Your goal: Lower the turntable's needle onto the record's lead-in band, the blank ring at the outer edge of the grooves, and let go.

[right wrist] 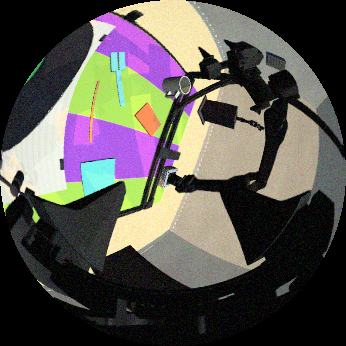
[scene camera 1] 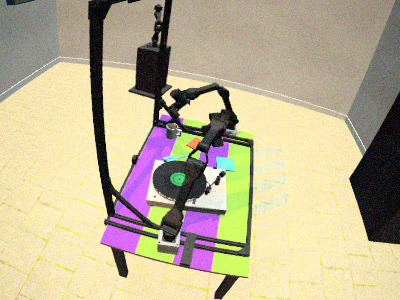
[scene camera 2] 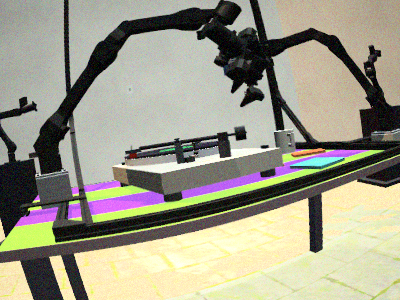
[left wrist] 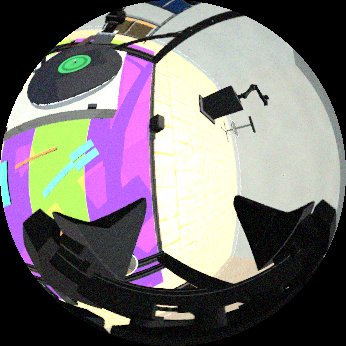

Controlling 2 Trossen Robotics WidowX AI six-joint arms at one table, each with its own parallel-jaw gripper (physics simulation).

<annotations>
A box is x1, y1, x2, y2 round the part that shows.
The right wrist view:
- my left gripper: [197, 39, 262, 86]
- my right gripper: [5, 180, 333, 345]
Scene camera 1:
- black record: [152, 160, 206, 199]
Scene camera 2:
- my right gripper: [214, 27, 265, 79]
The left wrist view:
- my left gripper: [22, 194, 335, 345]
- black record: [26, 44, 121, 104]
</annotations>
